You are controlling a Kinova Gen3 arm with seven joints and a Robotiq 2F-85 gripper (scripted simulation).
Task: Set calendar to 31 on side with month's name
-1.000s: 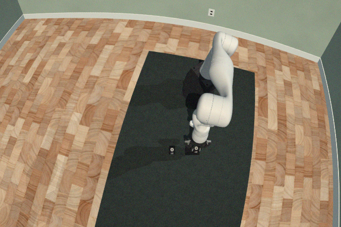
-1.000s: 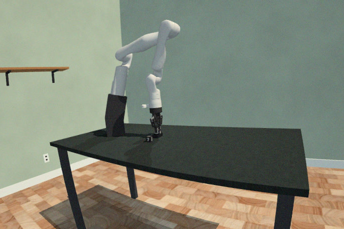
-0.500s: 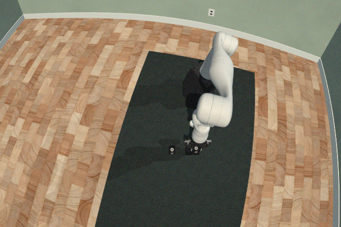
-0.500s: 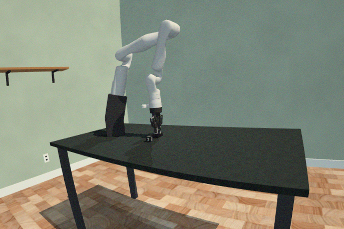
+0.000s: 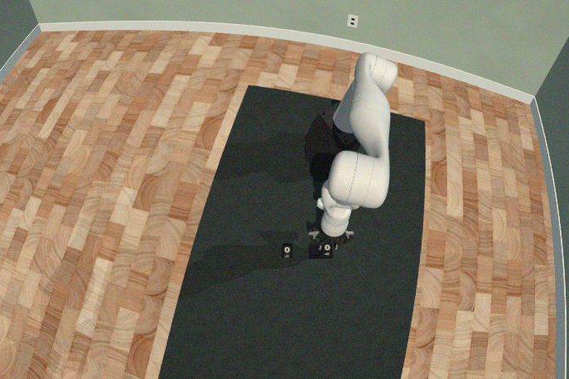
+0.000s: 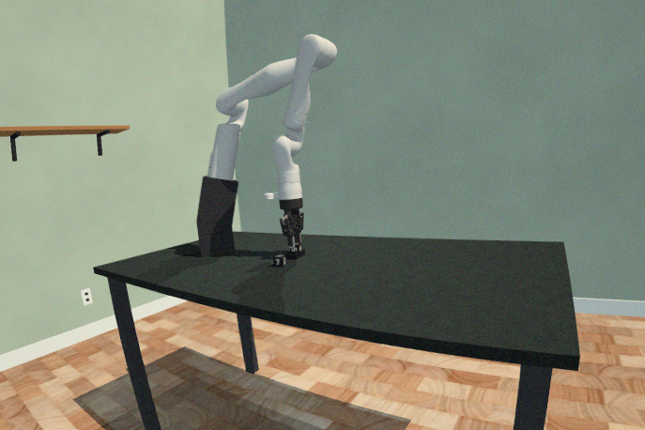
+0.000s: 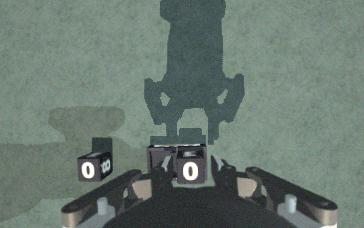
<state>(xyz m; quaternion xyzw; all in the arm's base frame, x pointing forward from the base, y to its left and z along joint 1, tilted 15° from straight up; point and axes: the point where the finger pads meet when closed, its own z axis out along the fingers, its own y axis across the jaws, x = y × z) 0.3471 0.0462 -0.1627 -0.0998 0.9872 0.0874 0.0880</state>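
The black calendar tray is 10 mm ahead of my hand, 20 mm to the right of it and 40 mm below it.
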